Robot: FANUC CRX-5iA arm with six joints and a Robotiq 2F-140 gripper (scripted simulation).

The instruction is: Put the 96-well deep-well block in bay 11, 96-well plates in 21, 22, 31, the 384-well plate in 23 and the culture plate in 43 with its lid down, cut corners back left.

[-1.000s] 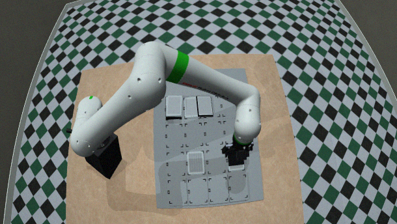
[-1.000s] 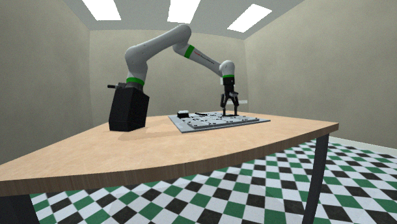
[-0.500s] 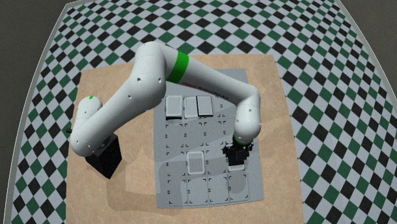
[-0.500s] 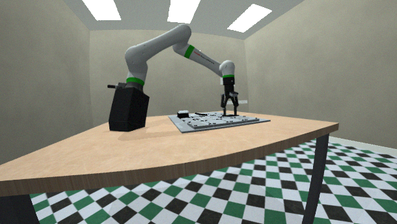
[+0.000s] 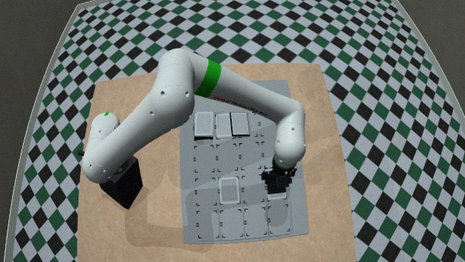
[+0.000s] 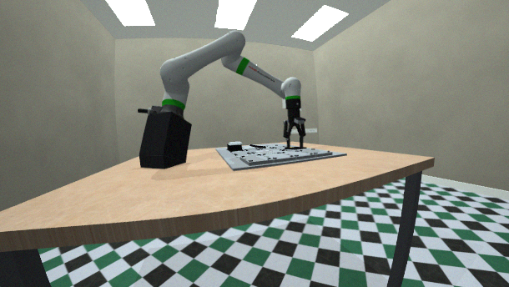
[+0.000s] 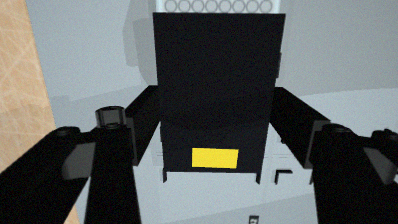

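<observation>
The black plate lid lies 20 mm below my hand. The rest, counted from my hand: bay label 32: 170 mm behind, 120 mm to the left, 40 mm below; fine-welled plate: 210 mm behind, 50 mm to the right, 30 mm below; bay label reading 33: 150 mm behind, 50 mm to the right, 40 mm below.
</observation>
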